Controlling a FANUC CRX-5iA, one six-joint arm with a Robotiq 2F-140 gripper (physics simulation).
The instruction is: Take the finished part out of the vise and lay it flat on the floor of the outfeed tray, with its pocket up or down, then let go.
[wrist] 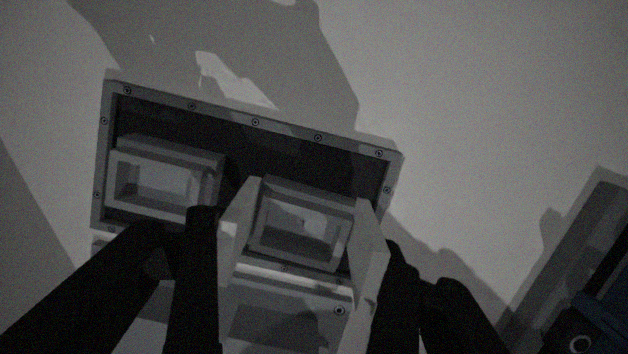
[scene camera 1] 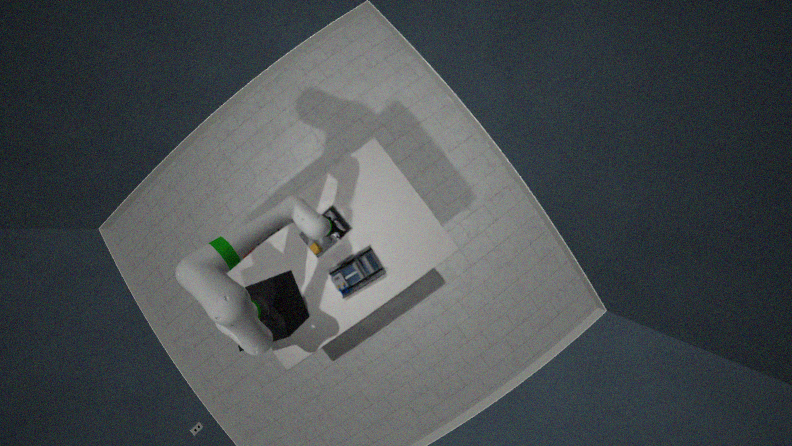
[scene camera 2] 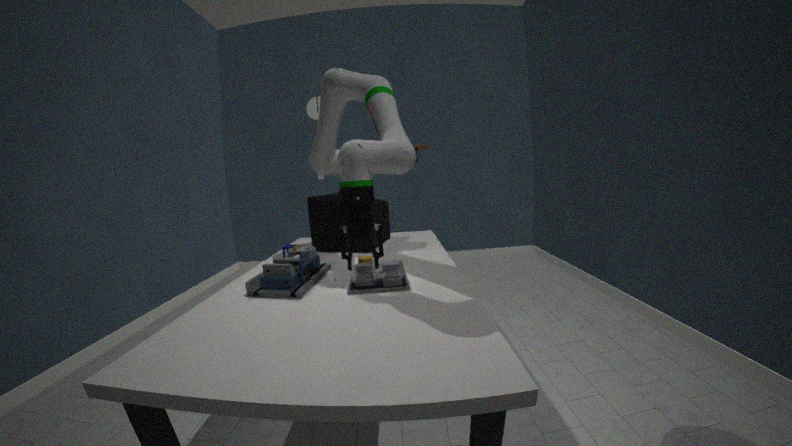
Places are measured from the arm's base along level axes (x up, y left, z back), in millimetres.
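Pixels of known places: gripper, fingertip midpoint: (wrist: 304,210) (scene camera 1: 340,226) (scene camera 2: 364,279); arm's base, origin of the base link: (scene camera 1: 258,310).
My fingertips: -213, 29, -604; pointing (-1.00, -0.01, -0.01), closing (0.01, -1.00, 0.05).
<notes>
Ahead of a thing's pixels: the offset from my fingertips to its top centre, as dx, dy, dz. "*": to the spot under its first point. Level surfaces: height alone.
The finished part @(+19, +1, +9) (scene camera 2: 364,275) (wrist: 310,190), a grey block with a rectangular pocket facing up, sits between my finger pads. My gripper (scene camera 2: 364,271) (wrist: 304,210) is shut on it and points down. The part is low over or on the dark floor of the outfeed tray (scene camera 2: 378,289) (wrist: 285,129), at the end nearer the vise, and looks about level. Whether its underside touches the floor is hidden. A second pocketed part @(+13, +88, -4) (scene camera 2: 393,272) (wrist: 159,207) lies pocket up at the tray's other end, apart from the held one. The vise @(+71, -256, +125) (scene camera 1: 357,272) (scene camera 2: 285,278) holds no part that I can make out.
A grey plate or tray @(* -20, -40, +95) (wrist: 339,327) adjoins the outfeed tray on the robot's side, with a yellow block @(+16, +16, +199) (scene camera 1: 315,248) (scene camera 2: 364,259) there. The vise's edge shows at the right of the wrist view. A large black box (scene camera 1: 279,304) (scene camera 2: 324,221) stands further back on the table @(dx -28) (scene camera 2: 310,343).
</notes>
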